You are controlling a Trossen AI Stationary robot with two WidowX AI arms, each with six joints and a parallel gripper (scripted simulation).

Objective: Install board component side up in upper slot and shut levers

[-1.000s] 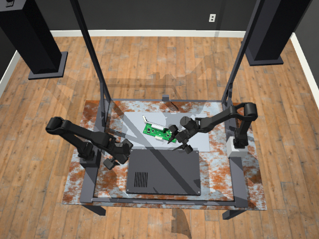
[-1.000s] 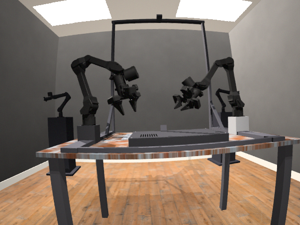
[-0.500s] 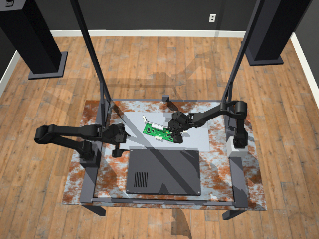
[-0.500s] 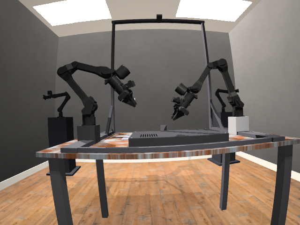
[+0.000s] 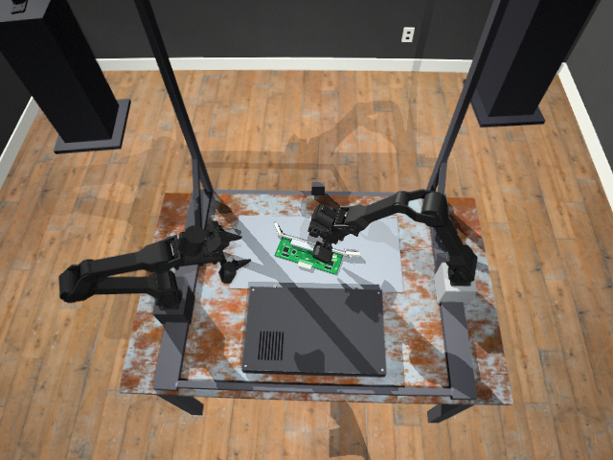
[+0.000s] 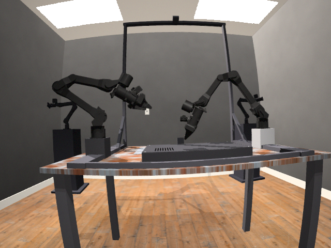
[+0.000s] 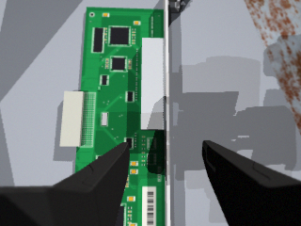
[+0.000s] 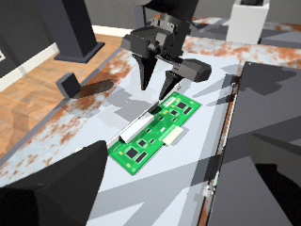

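Right now the pale grey mat is 20 mm to the right of my left hand and 100 mm below it. From my left hand the other things lie so: dark enclosure 270 mm ahead, 50 mm to the right, 60 mm below.
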